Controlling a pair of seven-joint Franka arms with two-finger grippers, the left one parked.
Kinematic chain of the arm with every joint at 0, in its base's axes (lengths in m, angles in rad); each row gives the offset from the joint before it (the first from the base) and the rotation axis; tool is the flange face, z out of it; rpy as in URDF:
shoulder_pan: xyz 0 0 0.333 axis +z
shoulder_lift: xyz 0 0 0 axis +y
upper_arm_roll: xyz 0 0 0.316 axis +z
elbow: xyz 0.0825 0 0 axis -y
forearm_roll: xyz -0.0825 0 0.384 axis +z
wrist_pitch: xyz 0 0 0 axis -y
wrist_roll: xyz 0.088 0 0 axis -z
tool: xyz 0 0 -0.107 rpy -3.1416 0 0
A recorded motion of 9 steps. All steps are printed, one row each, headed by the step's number.
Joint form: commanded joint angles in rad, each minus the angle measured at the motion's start. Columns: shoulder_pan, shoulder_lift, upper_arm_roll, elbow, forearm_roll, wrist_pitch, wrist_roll.
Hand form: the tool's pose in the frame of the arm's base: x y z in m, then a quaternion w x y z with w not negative. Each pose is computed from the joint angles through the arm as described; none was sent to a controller.
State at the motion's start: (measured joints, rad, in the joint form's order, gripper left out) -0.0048 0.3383 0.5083 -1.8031 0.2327 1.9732 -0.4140
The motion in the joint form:
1: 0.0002 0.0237 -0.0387 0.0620 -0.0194 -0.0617 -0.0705
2: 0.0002 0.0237 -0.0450 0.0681 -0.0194 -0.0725 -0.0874
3: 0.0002 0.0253 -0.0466 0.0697 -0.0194 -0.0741 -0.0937
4: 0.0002 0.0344 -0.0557 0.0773 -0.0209 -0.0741 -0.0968
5: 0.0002 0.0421 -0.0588 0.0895 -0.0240 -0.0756 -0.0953
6: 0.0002 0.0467 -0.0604 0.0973 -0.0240 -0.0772 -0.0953
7: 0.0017 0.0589 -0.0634 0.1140 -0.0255 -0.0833 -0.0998
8: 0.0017 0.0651 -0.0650 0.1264 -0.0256 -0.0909 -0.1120
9: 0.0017 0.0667 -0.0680 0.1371 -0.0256 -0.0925 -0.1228
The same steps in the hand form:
1: 0.5648 0.2734 0.3798 0.17844 -0.89418 -0.40347 0.07626
2: 0.5665 0.2702 0.3812 0.17873 -0.89150 -0.40911 0.07693
3: 0.5672 0.2694 0.3807 0.17918 -0.89043 -0.41122 0.07704
4: 0.5717 0.2648 0.3780 0.17941 -0.89169 -0.40840 0.07695
5: 0.5756 0.2633 0.3785 0.17921 -0.89262 -0.40677 0.07517
6: 0.5778 0.2626 0.3790 0.18001 -0.89292 -0.40595 0.07410
7: 0.5819 0.2621 0.3786 0.18178 -0.89195 -0.40732 0.07392
8: 0.5845 0.2614 0.3799 0.18351 -0.88939 -0.41227 0.07309
9: 0.5876 0.2600 0.3833 0.18379 -0.88798 -0.41599 0.06824

